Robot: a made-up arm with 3 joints. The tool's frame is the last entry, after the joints.
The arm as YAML. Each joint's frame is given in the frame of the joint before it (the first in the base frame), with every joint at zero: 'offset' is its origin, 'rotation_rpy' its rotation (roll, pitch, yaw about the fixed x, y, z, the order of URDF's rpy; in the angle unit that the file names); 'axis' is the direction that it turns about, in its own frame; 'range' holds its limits. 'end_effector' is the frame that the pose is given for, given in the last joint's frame.
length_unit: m
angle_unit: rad
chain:
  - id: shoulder
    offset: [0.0, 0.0, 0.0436]
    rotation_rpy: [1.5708, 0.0, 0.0]
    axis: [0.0, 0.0, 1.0]
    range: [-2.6, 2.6]
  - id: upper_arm
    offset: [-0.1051, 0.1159, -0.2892]
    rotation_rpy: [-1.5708, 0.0, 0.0]
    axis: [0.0, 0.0, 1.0]
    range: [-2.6, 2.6]
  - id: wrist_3
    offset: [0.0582, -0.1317, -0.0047]
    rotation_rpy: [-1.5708, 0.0, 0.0]
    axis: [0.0, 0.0, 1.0]
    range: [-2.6, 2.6]
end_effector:
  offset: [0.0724, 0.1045, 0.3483]
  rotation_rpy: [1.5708, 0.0, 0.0]
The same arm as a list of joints. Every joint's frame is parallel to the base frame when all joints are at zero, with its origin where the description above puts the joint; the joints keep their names.
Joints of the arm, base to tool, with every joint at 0 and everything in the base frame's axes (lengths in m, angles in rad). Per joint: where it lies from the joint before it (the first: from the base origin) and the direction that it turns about. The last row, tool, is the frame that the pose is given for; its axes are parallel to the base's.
shoulder: xyz 0.0000 0.0000 0.0436 axis -y
upper_arm: xyz -0.1051 0.2892 0.1159 axis +z
wrist_3: xyz 0.0582 -0.1317 -0.0047 axis +y
tool: xyz 0.0724 0.3483 -0.1045
Joint limits (rad, base to tool): -2.6000..2.6000 -2.6000..2.6000 -2.6000..2.6000

